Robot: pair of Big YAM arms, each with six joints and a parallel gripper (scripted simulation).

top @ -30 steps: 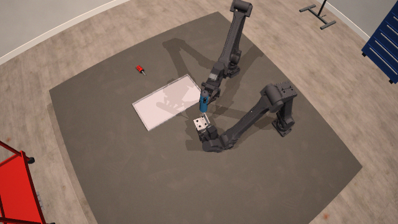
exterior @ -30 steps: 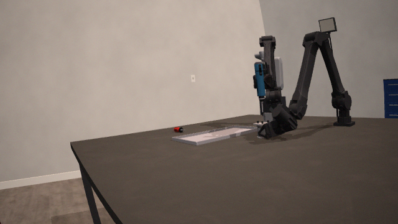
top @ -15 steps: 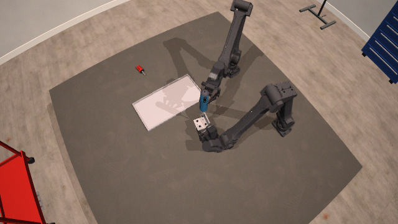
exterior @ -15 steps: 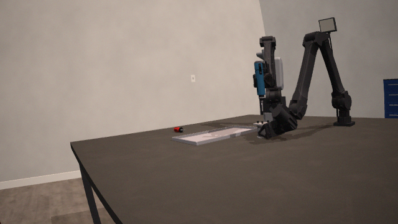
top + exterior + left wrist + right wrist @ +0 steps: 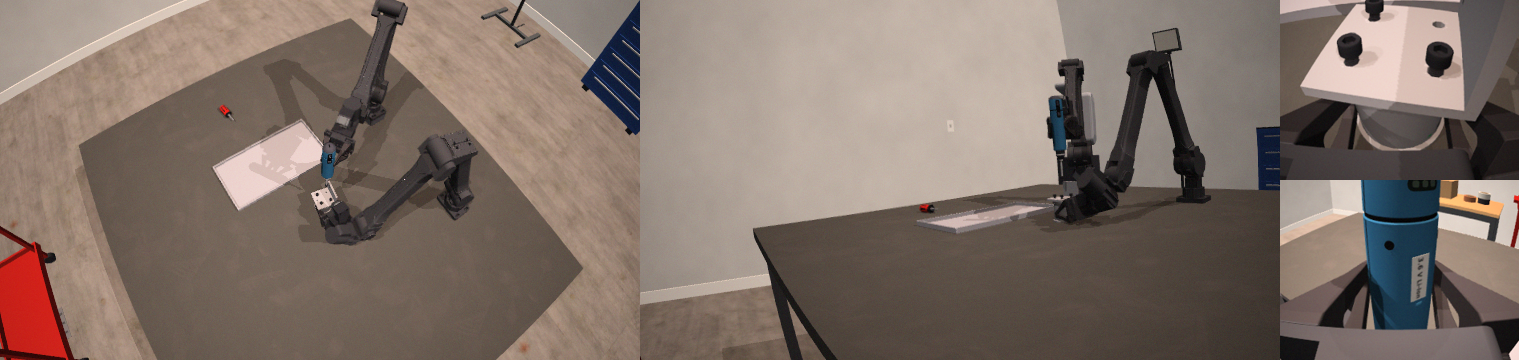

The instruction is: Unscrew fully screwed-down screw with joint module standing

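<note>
Right now my left hand is 50 mm below the white bracket plate. The rest, counted from my left hand: red tool 580 mm to the right, 90 mm ahead, 10 mm below; flat white tray 260 mm to the right, 60 mm ahead, 20 mm below.
</note>
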